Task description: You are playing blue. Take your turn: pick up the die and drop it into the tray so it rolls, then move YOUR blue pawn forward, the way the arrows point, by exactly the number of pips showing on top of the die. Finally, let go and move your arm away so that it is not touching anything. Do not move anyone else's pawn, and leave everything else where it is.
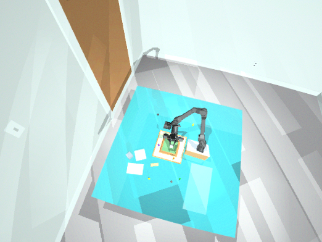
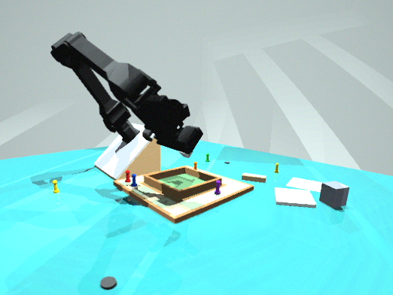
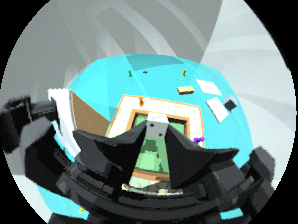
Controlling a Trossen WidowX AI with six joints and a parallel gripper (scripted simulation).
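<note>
Now: the blue pawn 150 mm to the right of my gripper tip, 70 mm below it and 30 mm behind it. The rest, counted from my gripper tip: orange pawn (80 mm to the left, 70 mm below, 60 mm behind); then white die (right at my gripper tip); then green tray (90 mm below, 20 mm to the right, 20 mm ahead).
</note>
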